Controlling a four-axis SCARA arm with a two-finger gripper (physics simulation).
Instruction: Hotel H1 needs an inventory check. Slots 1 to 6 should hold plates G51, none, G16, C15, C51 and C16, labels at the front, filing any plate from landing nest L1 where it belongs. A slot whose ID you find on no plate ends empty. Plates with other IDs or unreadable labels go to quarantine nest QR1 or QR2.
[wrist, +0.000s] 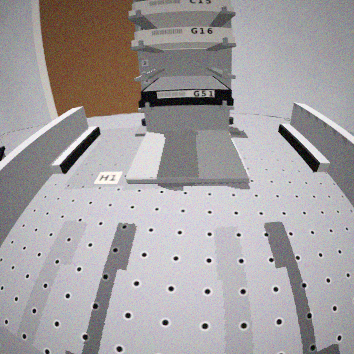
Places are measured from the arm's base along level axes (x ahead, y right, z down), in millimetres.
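Pixels of known places: gripper, fingertip midpoint: (188, 111).
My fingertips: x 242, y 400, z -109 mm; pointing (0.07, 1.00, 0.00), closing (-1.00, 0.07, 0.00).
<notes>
For each thing: its top centre in the pictures, then the offset to it from my fingertips. "spot": a spot on its surface instead. Level surfaces: height alone.
- Hotel H1, surface spot: (180, 61) spot: dz -26, dx +23, dy +185 mm
- black plate G51, top centre: (185, 80) dz -4, dx +11, dy +121 mm
- marked 2, surface spot: (144, 63) spot: dz -27, dx +77, dy +180 mm
- pale plate G16, top centre: (182, 34) dz -60, dx +12, dy +121 mm
- pale plate C15, top centre: (181, 12) dz -88, dx +12, dy +121 mm
- H1 tag, top centre: (107, 177) dz +96, dx +105, dy +57 mm
- hotel's base plate, surface spot: (215, 160) spot: dz +88, dx -26, dy +89 mm
- pale deck with holes, surface height: dz +96 mm
Hotel H1 (180, 61) stands upright at the top centre of the wrist view. The black plate G51 (186, 95) sits in its lowest slot, label facing front. The slot above, marked 2 (144, 63), shows its back wall and side ledges and holds no plate. The pale plate G16 (182, 36) sits above that. The pale plate C15 (182, 6) is above G16, cut by the top edge. Higher slots are out of view. My gripper (188, 111) is open and empty, its fingers wide apart, standing back in front of the hotel. L1, QR1 and QR2 do not show.
The H1 tag (108, 178) lies left of the hotel's base plate (215, 160). A pale deck with holes (190, 272) spreads in front, crossed by darker shadow strips. A brown panel (90, 60) stands behind at the left, beside pale walls.
</notes>
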